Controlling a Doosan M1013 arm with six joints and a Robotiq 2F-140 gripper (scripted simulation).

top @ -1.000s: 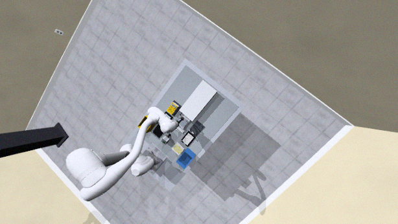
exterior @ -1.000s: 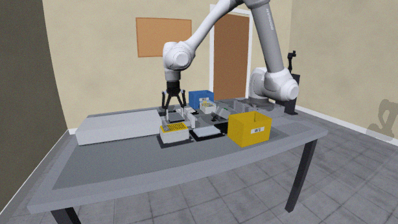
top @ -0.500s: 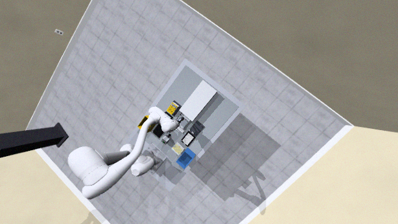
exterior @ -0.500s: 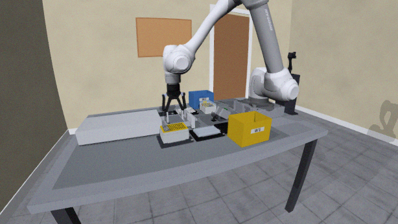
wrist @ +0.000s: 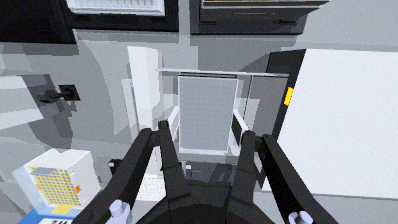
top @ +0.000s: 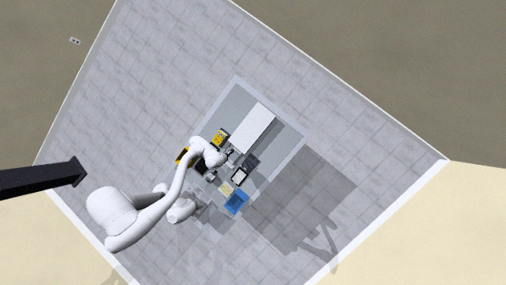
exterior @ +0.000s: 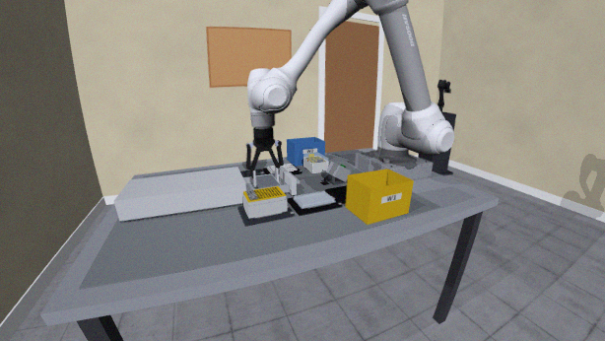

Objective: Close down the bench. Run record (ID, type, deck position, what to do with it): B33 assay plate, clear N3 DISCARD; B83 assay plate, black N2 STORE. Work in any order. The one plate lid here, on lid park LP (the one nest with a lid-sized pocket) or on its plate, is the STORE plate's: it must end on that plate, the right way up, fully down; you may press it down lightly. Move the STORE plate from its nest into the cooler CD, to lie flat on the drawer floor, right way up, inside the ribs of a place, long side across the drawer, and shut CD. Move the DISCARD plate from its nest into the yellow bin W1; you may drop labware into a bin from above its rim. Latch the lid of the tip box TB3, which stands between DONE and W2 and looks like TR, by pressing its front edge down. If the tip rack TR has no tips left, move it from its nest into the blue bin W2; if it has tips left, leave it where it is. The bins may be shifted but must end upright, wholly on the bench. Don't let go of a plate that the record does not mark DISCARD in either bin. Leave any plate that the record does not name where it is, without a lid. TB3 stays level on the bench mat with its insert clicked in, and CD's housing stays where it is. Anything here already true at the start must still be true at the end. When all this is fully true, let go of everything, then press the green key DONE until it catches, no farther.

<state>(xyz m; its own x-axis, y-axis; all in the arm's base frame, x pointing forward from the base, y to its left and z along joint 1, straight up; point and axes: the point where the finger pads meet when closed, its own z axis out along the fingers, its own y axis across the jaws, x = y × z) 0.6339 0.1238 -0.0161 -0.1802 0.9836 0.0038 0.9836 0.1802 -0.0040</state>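
The see-through plate lid is 10 mm below my hand. Round my hand: cooler CD (170 mm ahead, 30 mm to the left, 20 mm below); drawer (40 mm ahead, 30 mm below, 10 mm to the left); black plate (20 mm below).
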